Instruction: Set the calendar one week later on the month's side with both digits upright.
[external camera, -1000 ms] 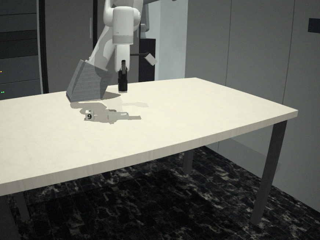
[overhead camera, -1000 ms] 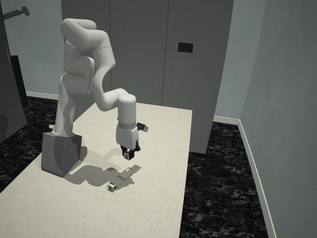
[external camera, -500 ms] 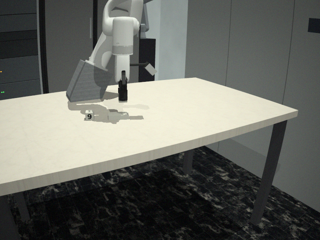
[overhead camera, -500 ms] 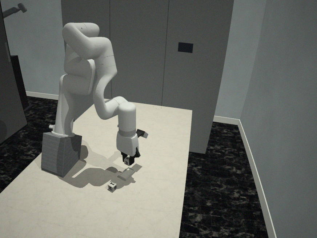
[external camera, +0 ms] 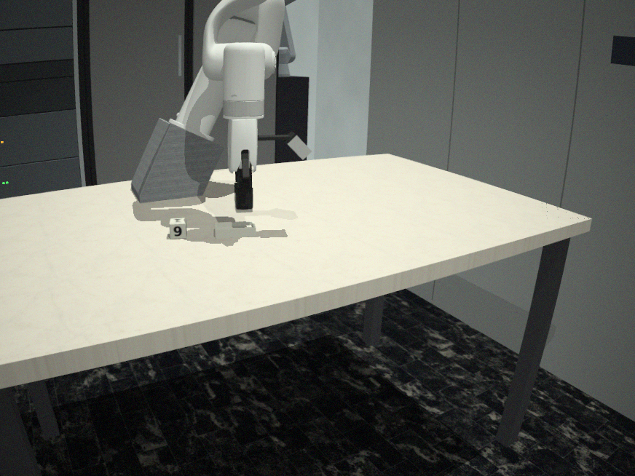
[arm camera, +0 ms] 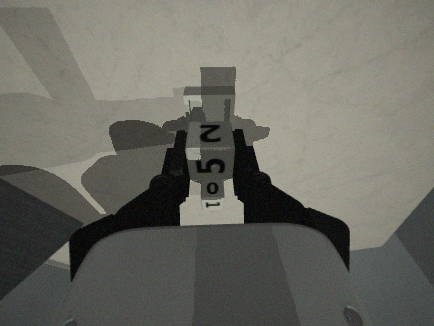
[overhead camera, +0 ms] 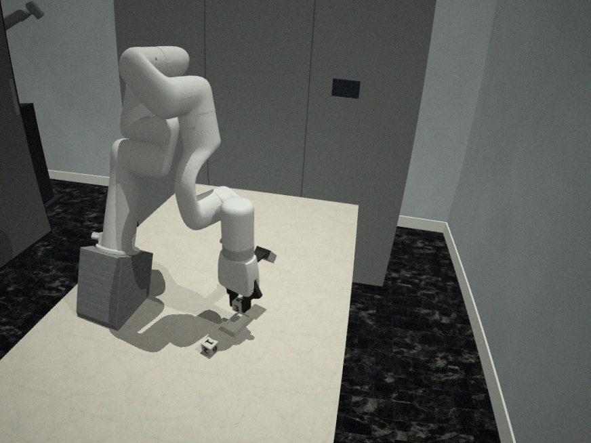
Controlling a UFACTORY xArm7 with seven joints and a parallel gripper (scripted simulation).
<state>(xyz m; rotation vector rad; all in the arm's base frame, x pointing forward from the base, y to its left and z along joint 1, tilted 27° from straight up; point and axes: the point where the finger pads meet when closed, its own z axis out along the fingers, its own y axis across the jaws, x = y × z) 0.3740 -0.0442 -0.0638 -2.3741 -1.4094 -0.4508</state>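
Now: hand 10 mm past the tray, 20 mm to the left of it and 70 mm above it. Also, from my hand: digit cube 60 mm behind, 110 mm to the right, 60 mm below.
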